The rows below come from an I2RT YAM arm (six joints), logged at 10 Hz.
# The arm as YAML. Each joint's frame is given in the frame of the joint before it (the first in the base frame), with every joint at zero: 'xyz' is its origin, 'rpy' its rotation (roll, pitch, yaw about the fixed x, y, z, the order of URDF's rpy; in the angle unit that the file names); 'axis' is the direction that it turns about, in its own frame. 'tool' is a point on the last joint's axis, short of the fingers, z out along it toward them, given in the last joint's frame.
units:
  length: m
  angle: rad
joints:
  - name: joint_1
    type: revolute
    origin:
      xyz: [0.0, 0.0, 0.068]
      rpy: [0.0, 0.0, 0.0]
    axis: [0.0, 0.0, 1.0]
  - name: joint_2
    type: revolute
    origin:
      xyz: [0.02, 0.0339, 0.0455]
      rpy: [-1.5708, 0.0, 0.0]
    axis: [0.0, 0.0, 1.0]
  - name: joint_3
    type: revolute
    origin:
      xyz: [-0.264, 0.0, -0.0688]
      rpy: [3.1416, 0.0, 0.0]
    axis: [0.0, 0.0, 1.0]
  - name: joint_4
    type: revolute
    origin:
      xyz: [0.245, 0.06, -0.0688]
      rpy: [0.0, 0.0, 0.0]
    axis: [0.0, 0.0, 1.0]
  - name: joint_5
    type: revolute
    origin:
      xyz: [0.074, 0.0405, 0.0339]
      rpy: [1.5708, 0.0, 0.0]
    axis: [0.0, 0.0, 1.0]
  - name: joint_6
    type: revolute
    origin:
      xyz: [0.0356, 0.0, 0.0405]
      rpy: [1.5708, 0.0, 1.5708]
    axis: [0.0, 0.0, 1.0]
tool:
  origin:
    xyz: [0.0, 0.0, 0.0]
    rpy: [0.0, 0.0, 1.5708]
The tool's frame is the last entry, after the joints.
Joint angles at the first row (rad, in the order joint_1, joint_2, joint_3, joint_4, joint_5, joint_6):
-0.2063, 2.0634, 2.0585, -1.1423, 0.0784, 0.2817
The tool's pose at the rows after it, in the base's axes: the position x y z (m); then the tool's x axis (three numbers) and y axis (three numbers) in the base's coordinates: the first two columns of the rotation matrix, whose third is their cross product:
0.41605 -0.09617 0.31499 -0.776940 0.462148 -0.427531 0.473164 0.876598 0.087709
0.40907 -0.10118 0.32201 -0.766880 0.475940 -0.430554 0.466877 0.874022 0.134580
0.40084 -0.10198 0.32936 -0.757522 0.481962 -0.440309 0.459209 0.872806 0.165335
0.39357 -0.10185 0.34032 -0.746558 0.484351 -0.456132 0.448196 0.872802 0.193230
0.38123 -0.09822 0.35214 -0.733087 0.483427 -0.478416 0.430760 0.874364 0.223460
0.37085 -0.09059 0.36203 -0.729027 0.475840 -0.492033 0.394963 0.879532 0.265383
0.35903 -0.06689 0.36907 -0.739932 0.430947 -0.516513 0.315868 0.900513 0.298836
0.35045 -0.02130 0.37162 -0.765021 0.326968 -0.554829 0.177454 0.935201 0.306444
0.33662 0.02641 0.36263 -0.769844 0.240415 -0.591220 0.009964 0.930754 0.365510
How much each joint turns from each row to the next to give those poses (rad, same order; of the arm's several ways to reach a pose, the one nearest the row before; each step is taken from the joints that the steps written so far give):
-0.0176, -0.0420, -0.0269, 0.0114, -0.0398, 0.0003
-0.0195, -0.0274, -0.0146, 0.0050, -0.0498, -0.0012
-0.0093, -0.0374, -0.0275, 0.0102, -0.0303, 0.0004
-0.0065, -0.0310, -0.0038, -0.0010, -0.0264, 0.0000
-0.0015, -0.0581, -0.0376, 0.0142, -0.0271, 0.0019
0.0082, -0.0514, -0.0331, 0.0113, -0.0443, 0.0021
0.0512, -0.0771, -0.0759, 0.0382, -0.0372, -0.0029
0.1219, -0.0736, -0.0866, 0.0600, -0.0092, -0.0090
0.1322, -0.0906, -0.1550, 0.1360, -0.0581, 0.0202

